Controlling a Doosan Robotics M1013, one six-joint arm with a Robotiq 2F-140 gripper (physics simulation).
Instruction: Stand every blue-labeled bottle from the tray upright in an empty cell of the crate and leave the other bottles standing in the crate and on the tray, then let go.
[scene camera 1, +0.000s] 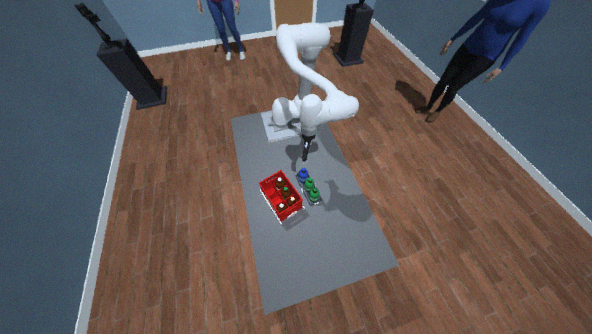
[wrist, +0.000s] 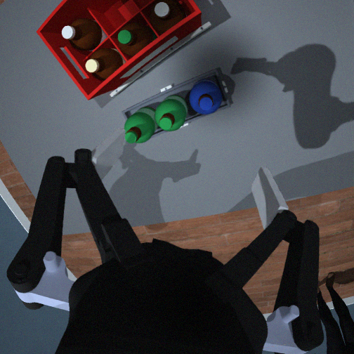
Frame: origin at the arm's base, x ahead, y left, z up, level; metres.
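Where they show: gripper, fingertip midpoint: (scene camera 1: 307, 153); arm's base, link origin: (scene camera 1: 281, 123).
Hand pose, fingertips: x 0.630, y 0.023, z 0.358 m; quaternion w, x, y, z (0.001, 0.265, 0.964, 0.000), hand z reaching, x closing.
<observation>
Each offset is from my fingertips to the top centre of the thing. Level surfaces: height alone.
The blue-labeled bottle {dz -0.230, dx -0.019, dy -0.006 m} (scene camera 1: 303, 175) (wrist: 205, 96) stands at one end of the grey tray (wrist: 150, 101). Two green bottles {dz -0.230, dx +0.071, dy +0.011 m} (scene camera 1: 309, 185) (wrist: 171, 114) stand beside it in the row. The red crate (wrist: 187, 26) holds several brown bottles {dz -0.227, dx +0.090, dy -0.176 m} (scene camera 1: 285, 193) (wrist: 82, 34) with white, cream and green caps. In the scene view, cells without bottles show at the crate's left side; the wrist view cuts off the crate's top. My gripper (scene camera 1: 304, 160) (wrist: 190, 159) is open and empty, above the mat and off the blue bottle's end of the tray, touching no bottle.
The crate and tray stand side by side on a grey mat {dz -0.390 m} (scene camera 1: 330, 260) (wrist: 40, 125), with a narrow gap between them. The robot base plate (scene camera 1: 272, 134) is at the mat's back end. Two black pedestals (scene camera 1: 127, 70) (scene camera 1: 354, 35) and two people stand farther off on the wooden floor.
</observation>
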